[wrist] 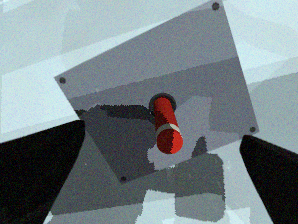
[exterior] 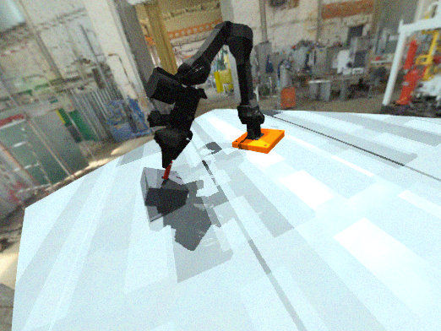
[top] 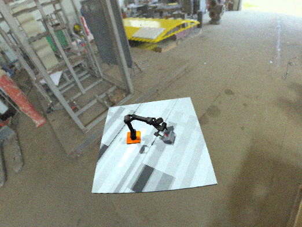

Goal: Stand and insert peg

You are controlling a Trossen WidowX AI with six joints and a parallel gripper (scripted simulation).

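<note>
Now: the red peg 10 mm ahead of my gripper tip and 10 mm below it. Also, from my gripper tip: grey sloped panel 40 mm ahead, 20 mm to the right, 60 mm below.
</note>
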